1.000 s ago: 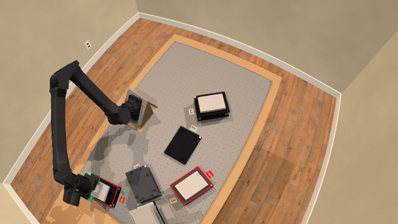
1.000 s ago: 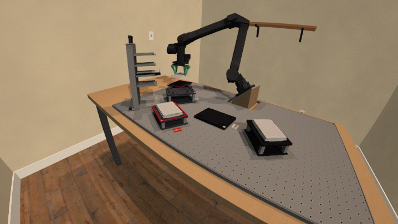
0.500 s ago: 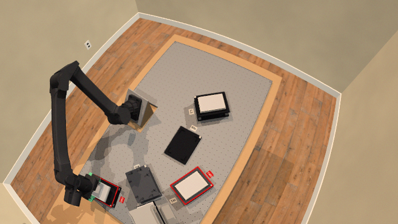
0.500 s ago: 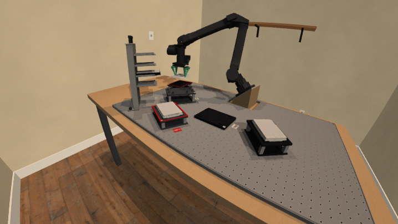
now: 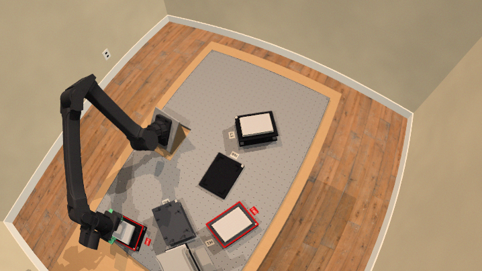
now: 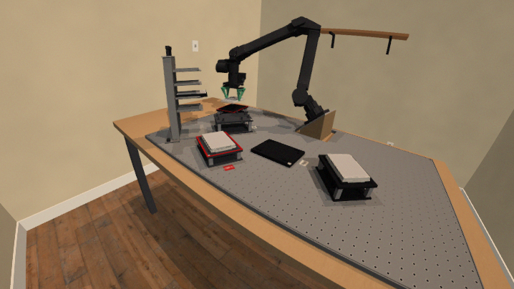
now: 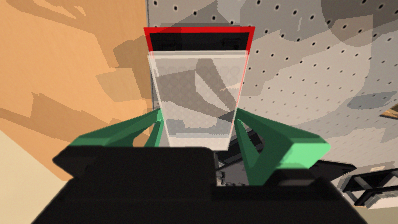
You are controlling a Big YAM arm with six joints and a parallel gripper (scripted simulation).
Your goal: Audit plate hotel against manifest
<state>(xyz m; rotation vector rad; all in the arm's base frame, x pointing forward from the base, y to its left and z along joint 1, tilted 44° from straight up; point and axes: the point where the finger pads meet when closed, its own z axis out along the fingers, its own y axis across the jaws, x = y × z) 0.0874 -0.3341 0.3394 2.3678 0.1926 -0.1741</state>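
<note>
Right now my hand is 6 cm above the red-edged quarantine nest. Also, from my hand: H1 deck label: 33 cm ahead, 17 cm to the left, 9 cm below; then dark plate: 31 cm ahead, 8 cm above, 6 cm to the left; then grey regrip nest: 17 cm ahead, 16 cm to the left, 4 cm below.
</note>
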